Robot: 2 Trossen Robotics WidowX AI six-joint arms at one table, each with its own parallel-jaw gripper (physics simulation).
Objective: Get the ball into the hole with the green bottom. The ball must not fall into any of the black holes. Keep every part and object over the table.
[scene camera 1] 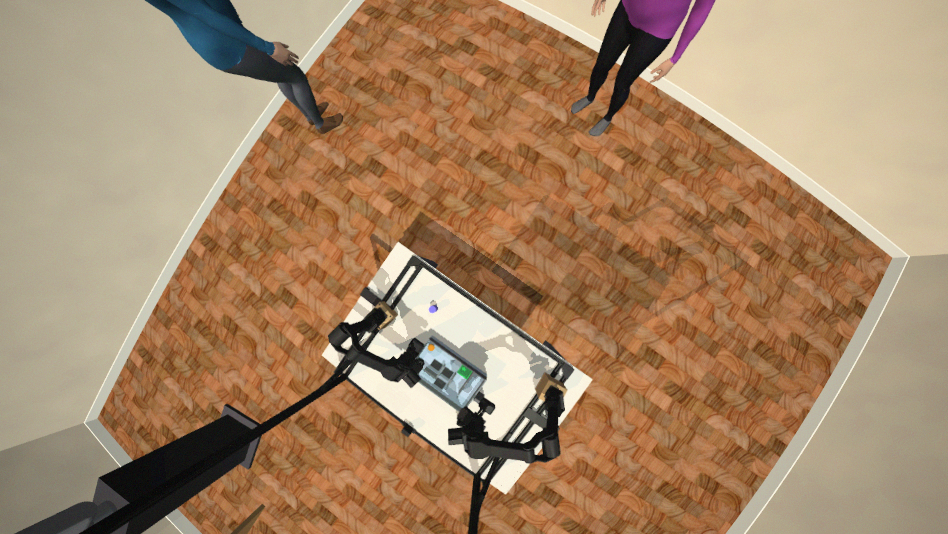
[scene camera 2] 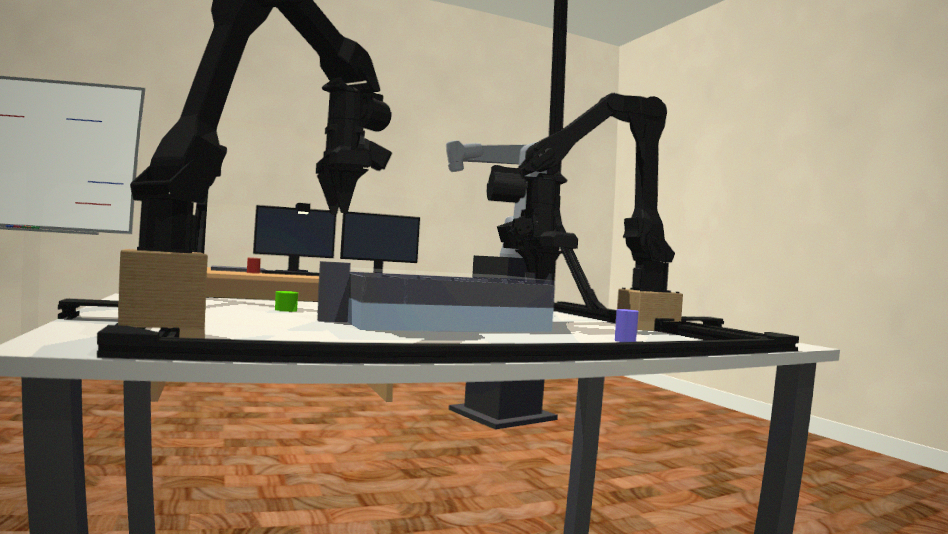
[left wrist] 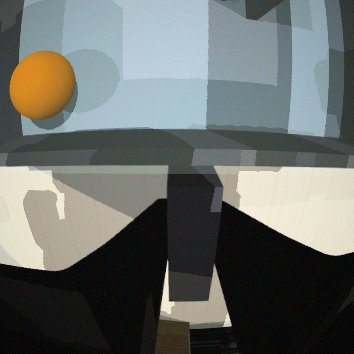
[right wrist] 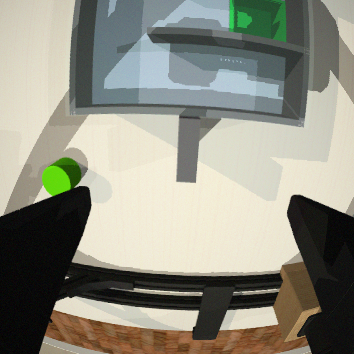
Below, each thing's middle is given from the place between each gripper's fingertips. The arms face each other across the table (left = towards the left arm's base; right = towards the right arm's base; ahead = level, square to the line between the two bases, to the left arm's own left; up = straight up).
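The grey maze box (scene camera 2: 369, 299) sits 19 cm to the right of my left hand, 4 cm behind it and 2 cm below it. Also relative to my left hand, the green cylinder (right wrist: 63, 174) is 41 cm to the right, 25 cm behind and 6 cm below. Going by its middle, the grey maze box is nearer to my left hand than to my right hand.
Relative to my right hand, the grey maze box is 4 cm ahead, 19 cm to the left and 13 cm below; the green cylinder is 3 cm to the right, 17 cm behind and 16 cm below. Going by its middle, the green cylinder is nearer to my right hand than to my left hand.
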